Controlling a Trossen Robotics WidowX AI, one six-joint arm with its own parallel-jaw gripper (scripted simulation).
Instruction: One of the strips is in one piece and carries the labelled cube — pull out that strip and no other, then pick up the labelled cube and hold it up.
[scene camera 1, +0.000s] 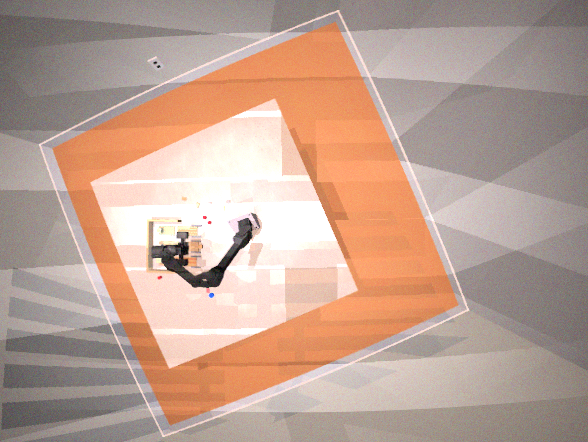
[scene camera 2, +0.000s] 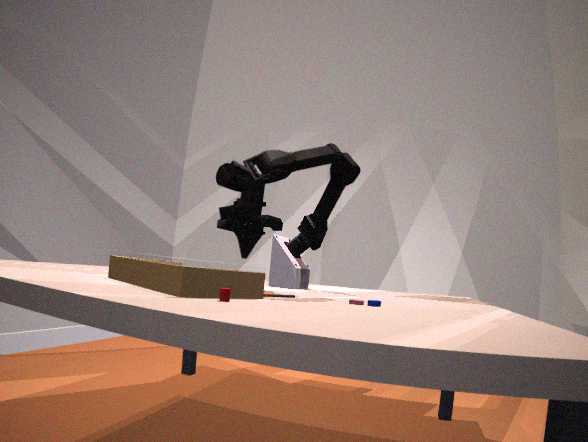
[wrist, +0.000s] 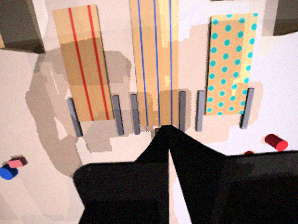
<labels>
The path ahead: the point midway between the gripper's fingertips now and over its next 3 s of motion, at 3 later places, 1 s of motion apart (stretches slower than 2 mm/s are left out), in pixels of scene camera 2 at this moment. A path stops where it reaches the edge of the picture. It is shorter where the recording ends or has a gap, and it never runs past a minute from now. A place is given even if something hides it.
The gripper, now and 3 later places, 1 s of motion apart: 244, 258; 242, 275; 243, 288; 249, 286
</labels>
